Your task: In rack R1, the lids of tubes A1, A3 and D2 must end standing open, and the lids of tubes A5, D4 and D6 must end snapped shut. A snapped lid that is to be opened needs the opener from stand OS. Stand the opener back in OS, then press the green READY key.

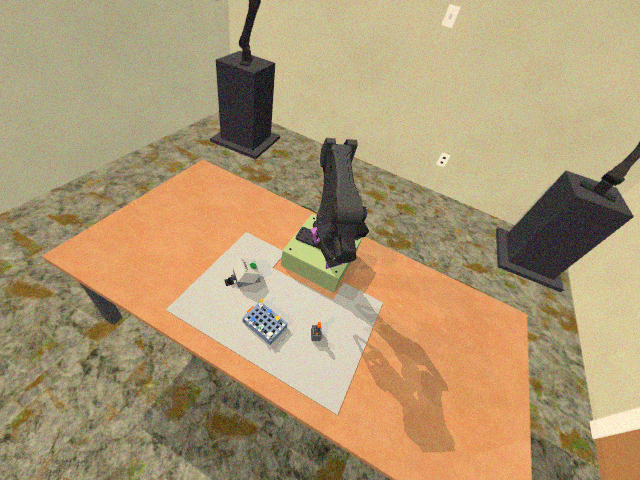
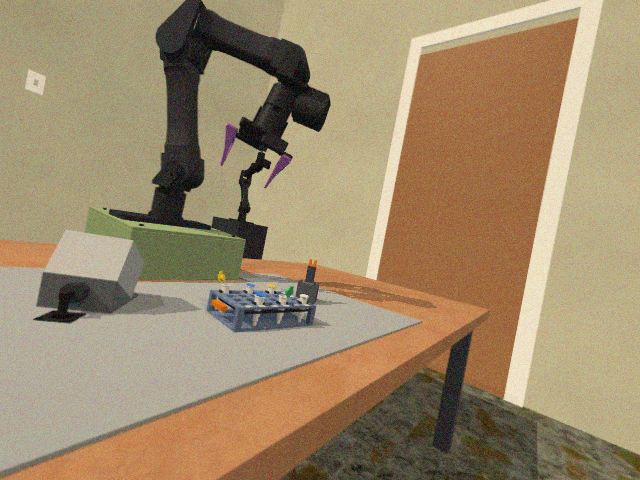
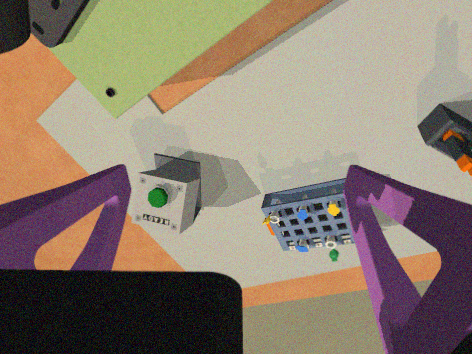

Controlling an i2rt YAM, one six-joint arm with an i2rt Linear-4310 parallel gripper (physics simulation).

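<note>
My gripper is open and empty, its purple fingers high above the mat. Blue rack R1 holds several tubes. A yellow lid at the rack's orange-marked end and a green lid stand open. Two blue lids, another yellow lid and a white lid sit low over their tubes; whether each is snapped is too small to tell. The opener stands upright in dark stand OS. The green READY key is on a grey box.
The sloped grey box stands beyond the rack's orange-marked end, with a small black object beside it. The arm's green base borders the grey mat. The orange table lies beneath.
</note>
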